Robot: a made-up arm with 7 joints. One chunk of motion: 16 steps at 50 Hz.
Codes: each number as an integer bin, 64 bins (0 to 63) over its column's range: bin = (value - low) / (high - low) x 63, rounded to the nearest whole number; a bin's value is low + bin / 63 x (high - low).
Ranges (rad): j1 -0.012..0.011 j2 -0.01..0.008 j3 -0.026..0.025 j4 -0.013..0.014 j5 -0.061..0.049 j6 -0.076..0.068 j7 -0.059..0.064
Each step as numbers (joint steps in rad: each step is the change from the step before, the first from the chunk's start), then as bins.
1 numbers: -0.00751 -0.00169 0.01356 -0.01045 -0.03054 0.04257 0.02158
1 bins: 12 29 49 6 17 52 41
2 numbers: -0.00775 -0.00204 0.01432 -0.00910 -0.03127 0.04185 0.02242
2 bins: 12 28 50 9 17 52 42
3 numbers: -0.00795 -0.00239 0.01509 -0.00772 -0.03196 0.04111 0.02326
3 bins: 11 27 51 12 17 51 42
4 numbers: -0.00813 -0.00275 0.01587 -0.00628 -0.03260 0.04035 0.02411
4 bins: 11 25 52 16 16 51 43
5 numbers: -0.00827 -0.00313 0.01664 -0.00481 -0.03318 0.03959 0.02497
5 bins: 10 24 53 19 16 51 43
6 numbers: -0.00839 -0.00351 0.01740 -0.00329 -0.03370 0.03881 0.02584
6 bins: 10 23 54 23 16 50 43
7 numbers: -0.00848 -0.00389 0.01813 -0.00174 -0.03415 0.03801 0.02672
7 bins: 10 21 55 26 15 50 44
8 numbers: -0.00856 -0.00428 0.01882 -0.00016 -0.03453 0.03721 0.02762
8 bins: 9 20 55 30 15 50 44
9 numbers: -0.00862 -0.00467 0.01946 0.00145 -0.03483 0.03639 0.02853
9 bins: 9 19 56 34 15 49 45
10 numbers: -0.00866 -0.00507 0.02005 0.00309 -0.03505 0.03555 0.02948
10 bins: 9 17 57 38 15 49 45
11 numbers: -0.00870 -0.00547 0.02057 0.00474 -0.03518 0.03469 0.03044
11 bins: 9 16 58 41 15 48 46
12 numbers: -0.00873 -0.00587 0.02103 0.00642 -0.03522 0.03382 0.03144
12 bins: 9 14 58 45 15 48 46
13 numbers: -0.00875 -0.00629 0.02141 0.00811 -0.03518 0.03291 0.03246
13 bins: 9 13 59 49 15 48 47
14 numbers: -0.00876 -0.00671 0.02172 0.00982 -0.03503 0.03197 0.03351
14 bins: 9 12 59 53 15 47 47
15 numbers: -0.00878 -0.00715 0.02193 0.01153 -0.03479 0.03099 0.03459
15 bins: 9 10 59 57 15 47 48
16 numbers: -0.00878 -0.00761 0.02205 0.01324 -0.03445 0.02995 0.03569
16 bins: 9 8 59 61 15 46 48
